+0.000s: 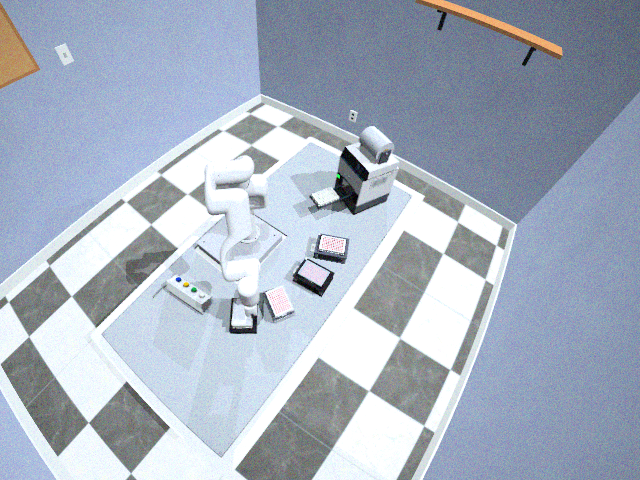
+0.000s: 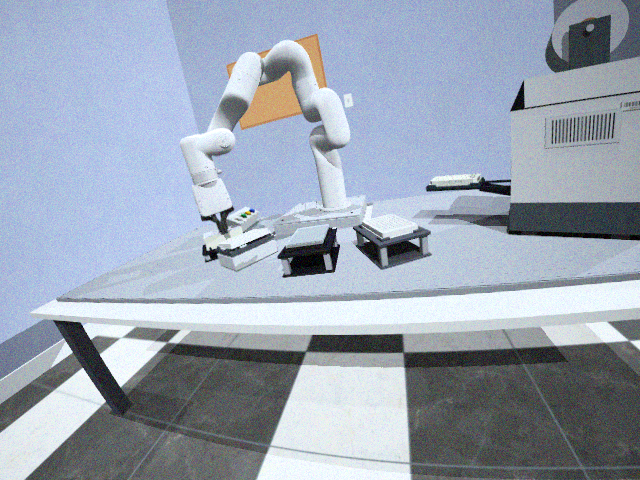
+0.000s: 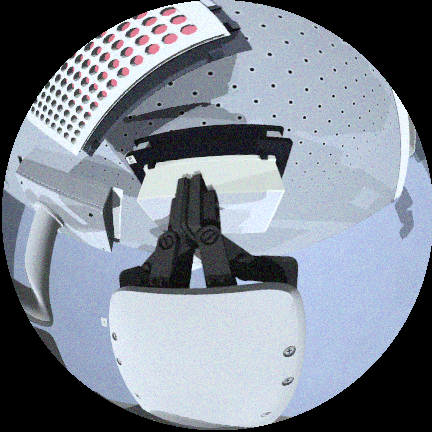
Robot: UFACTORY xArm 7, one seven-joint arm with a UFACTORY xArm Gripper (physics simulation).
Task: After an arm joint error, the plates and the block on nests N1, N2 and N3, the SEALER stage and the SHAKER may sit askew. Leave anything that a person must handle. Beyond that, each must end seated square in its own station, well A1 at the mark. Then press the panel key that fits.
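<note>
My gripper (image 1: 252,314) (image 2: 225,232) (image 3: 195,188) is shut and empty, fingertips pointing down at the cream block (image 1: 239,321) (image 2: 210,239) (image 3: 240,172); whether they touch it is unclear. The block lies in a black nest (image 1: 242,331) (image 3: 210,138), its edges roughly parallel to the nest's. Beside it a red-welled plate (image 1: 279,301) (image 2: 248,237) (image 3: 115,65) sits on a low white station (image 2: 248,257). A pinkish plate (image 1: 314,273) (image 2: 308,235) is on another black nest (image 1: 321,289). A red-welled plate (image 1: 332,243) (image 2: 390,225) is on the dark grey nest (image 2: 403,237). Exact seating is unclear.
A tall white machine (image 1: 373,188) (image 2: 568,175) stands at the table's far end; its extended stage carries a pale plate (image 1: 325,196) (image 2: 455,180). The key panel (image 1: 188,297) (image 2: 244,220) has blue, yellow, green and white keys. The arm's base plate (image 1: 271,242) is behind the nests.
</note>
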